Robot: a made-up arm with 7 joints. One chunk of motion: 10 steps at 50 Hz.
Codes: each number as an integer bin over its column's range. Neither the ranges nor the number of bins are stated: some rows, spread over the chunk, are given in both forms.
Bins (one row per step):
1: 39 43 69 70 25 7
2: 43 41 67 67 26 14
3: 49 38 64 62 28 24
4: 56 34 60 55 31 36
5: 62 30 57 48 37 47
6: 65 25 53 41 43 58
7: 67 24 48 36 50 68
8: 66 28 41 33 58 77
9: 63 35 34 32 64 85
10: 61 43 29 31 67 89
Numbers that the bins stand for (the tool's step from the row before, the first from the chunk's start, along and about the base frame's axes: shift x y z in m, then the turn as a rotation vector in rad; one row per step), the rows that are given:
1: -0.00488 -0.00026 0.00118 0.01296 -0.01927 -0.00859
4: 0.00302 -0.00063 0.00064 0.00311 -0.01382 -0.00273
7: 0.00813 -0.00103 -0.00009 -0.00936 0.00345 0.00374
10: 0.00534 -0.00026 -0.00124 -0.01265 0.01891 0.00798
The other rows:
2: -0.00302 -0.00034 0.00106 0.01099 -0.01836 -0.00717
3: -0.00023 -0.00046 0.00088 0.00771 -0.01655 -0.00515
5: 0.00581 -0.00079 0.00045 -0.00148 -0.00836 -0.00051
6: 0.00720 -0.00099 0.00021 -0.00608 -0.00291 0.00172
8: 0.00767 -0.00087 -0.00052 -0.01133 0.01073 0.00556
9: 0.00627 -0.00059 -0.00094 -0.01199 0.01618 0.00717

